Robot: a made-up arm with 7 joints. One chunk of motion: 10 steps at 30 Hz.
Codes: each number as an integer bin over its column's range. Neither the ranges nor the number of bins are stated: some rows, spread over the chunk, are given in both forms.
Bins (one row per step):
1: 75 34 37 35 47 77 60
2: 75 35 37 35 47 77 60
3: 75 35 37 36 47 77 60
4: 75 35 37 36 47 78 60
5: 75 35 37 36 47 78 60
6: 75 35 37 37 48 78 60
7: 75 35 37 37 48 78 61
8: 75 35 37 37 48 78 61
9: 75 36 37 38 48 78 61
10: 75 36 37 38 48 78 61
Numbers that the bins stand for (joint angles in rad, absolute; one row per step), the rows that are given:
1: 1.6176 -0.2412 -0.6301 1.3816 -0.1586 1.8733 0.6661
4: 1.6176 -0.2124 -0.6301 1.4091 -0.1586 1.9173 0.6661
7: 1.6176 -0.2124 -0.6301 1.4366 -0.0952 1.9173 0.7295
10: 1.6176 -0.1836 -0.6301 1.4640 -0.0952 1.9173 0.7295
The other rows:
2: 1.6176 -0.2124 -0.6301 1.3816 -0.1586 1.8733 0.6661
3: 1.6176 -0.2124 -0.6301 1.4091 -0.1586 1.8733 0.6661
5: 1.6176 -0.2124 -0.6301 1.4091 -0.1586 1.9173 0.6661
6: 1.6176 -0.2124 -0.6301 1.4366 -0.0952 1.9173 0.6661
8: 1.6176 -0.2124 -0.6301 1.4366 -0.0952 1.9173 0.7295
9: 1.6176 -0.1836 -0.6301 1.4640 -0.0952 1.9173 0.7295

